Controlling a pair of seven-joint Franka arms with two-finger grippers.
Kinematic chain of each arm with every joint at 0, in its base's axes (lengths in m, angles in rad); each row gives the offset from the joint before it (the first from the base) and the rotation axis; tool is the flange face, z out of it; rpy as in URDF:
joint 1: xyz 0 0 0.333 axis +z
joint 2: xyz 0 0 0 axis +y
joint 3: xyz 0 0 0.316 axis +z
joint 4: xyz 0.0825 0 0 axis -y
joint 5: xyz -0.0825 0 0.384 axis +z
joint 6: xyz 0 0 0 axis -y
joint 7: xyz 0.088 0 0 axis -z
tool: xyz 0 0 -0.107 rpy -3.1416 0 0
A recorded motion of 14 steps. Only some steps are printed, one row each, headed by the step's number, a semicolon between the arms.
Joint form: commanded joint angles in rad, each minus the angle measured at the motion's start. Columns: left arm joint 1, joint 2, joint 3, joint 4, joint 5, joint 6, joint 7; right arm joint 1, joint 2, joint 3, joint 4, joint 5, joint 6, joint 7.
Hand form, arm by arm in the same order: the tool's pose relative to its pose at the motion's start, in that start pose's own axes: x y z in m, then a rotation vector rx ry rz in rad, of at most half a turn. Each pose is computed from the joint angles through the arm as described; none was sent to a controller.
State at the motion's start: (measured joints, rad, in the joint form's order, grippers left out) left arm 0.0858 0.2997 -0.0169 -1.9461 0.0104 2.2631 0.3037; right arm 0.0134 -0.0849 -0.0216 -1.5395 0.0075 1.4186 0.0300
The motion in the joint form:
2: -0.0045 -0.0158 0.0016 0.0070 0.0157 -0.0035 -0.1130; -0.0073 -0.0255 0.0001 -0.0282 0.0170 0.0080 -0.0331
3: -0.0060 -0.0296 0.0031 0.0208 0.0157 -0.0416 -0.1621; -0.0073 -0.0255 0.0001 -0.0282 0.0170 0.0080 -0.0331
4: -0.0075 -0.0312 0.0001 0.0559 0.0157 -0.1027 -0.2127; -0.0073 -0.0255 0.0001 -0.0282 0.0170 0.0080 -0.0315
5: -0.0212 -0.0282 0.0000 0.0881 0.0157 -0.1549 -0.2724; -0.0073 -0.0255 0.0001 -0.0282 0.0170 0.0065 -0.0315
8: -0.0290 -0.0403 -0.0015 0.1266 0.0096 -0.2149 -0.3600; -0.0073 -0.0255 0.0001 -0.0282 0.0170 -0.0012 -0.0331
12: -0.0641 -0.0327 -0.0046 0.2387 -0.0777 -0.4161 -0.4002; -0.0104 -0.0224 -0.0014 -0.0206 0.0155 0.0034 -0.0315
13: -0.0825 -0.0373 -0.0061 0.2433 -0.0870 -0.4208 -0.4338; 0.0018 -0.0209 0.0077 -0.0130 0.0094 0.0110 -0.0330
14: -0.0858 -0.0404 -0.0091 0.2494 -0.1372 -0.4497 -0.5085; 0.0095 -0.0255 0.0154 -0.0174 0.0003 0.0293 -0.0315
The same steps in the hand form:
2: 0.0021 0.0008 -0.0125 0.0173 0.0156 -0.1003; -0.0073 0.0020 -0.0005 0.0177 0.0052 -0.0284
3: 0.0018 0.0007 -0.0237 0.0157 0.0055 -0.1499; -0.0073 0.0020 -0.0005 0.0177 0.0052 -0.0284
4: 0.0051 0.0022 -0.0350 0.0107 -0.0180 -0.1970; -0.0073 0.0020 -0.0005 0.0177 0.0052 -0.0268
5: 0.0099 0.0093 -0.0432 0.0079 -0.0404 -0.2437; -0.0074 0.0020 -0.0004 0.0177 0.0037 -0.0269
8: 0.0136 0.0142 -0.0632 0.0039 -0.0488 -0.3261; -0.0083 0.0020 0.0003 0.0176 -0.0040 -0.0285
12: 0.0229 0.0425 -0.0945 -0.0839 -0.1396 -0.3597; -0.0068 0.0045 -0.0021 0.0164 0.0052 -0.0221
13: 0.0258 0.0553 -0.0992 -0.0896 -0.1368 -0.3761; -0.0061 -0.0059 -0.0054 0.0089 0.0187 -0.0440
14: 0.0252 0.0637 -0.1023 -0.1337 -0.1602 -0.4582; -0.0060 -0.0129 -0.0072 -0.0008 0.0372 -0.0564

